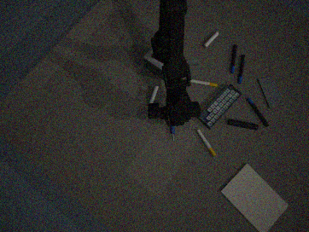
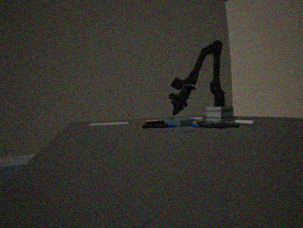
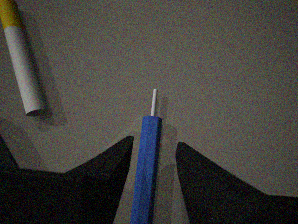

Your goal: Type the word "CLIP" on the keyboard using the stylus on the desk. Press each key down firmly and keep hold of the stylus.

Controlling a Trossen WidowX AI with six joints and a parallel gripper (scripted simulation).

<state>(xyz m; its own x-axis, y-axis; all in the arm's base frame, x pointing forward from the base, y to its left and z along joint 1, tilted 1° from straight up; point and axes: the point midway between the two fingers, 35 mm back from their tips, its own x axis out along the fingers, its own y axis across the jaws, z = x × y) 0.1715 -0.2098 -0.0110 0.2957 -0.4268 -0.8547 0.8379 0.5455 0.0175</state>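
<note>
The blue stylus is 3 cm below my gripper tip, 1 cm to the right of it and 1 cm ahead of it. Also, from my gripper tip: white pad: 40 cm ahead, 8 cm to the right, 3 cm below.
</note>
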